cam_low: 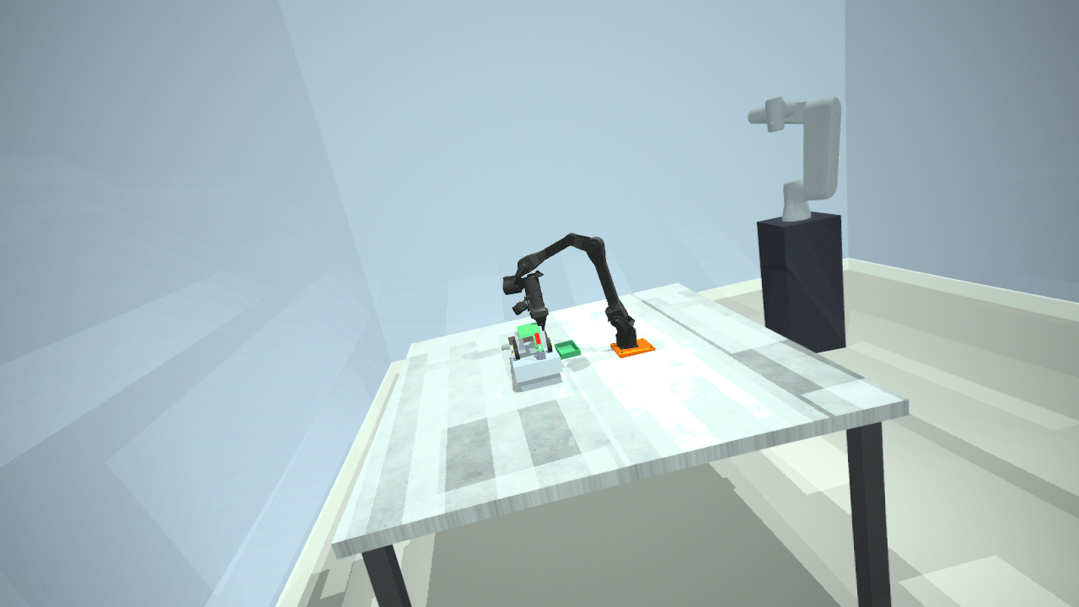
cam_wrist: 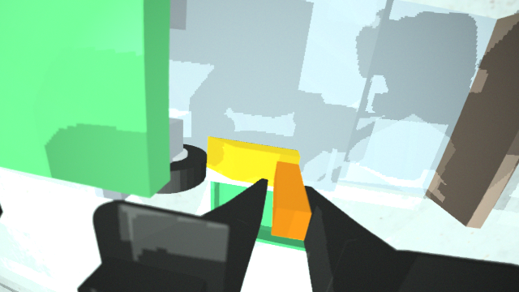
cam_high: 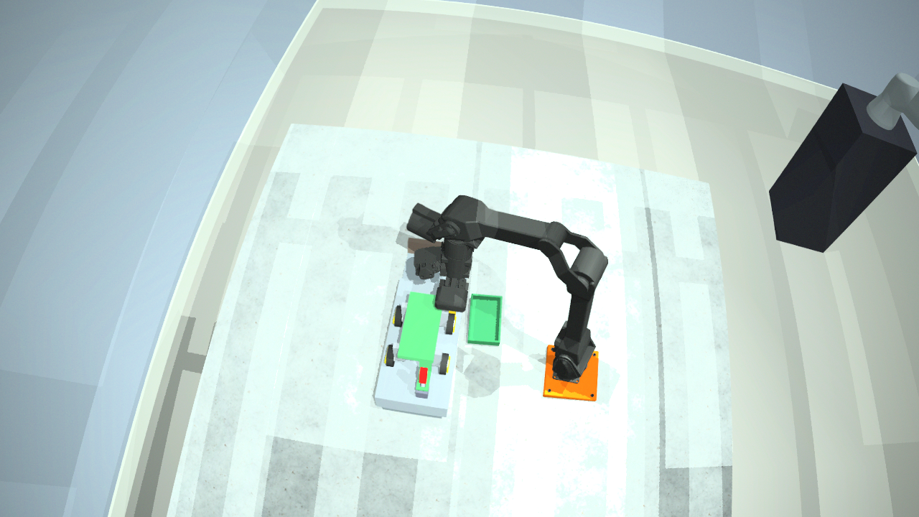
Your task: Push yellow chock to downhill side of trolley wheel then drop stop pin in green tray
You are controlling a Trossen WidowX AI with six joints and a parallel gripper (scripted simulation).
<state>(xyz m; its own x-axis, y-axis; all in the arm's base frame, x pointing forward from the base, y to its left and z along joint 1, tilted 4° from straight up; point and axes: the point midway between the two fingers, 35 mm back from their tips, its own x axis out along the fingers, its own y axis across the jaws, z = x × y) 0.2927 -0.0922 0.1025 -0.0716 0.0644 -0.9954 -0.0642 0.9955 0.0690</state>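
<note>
Now: the yellow chock 20 mm to the left of my gripper tip and 10 mm below it. From my gripper tip the other things lie so: green-topped trolley: 40 mm ahead, 130 mm to the left, 20 mm above; then brown bar: 60 mm ahead, 140 mm to the right, 60 mm below; then grey ramp block: 40 mm ahead, 120 mm to the left, 50 mm below.
</note>
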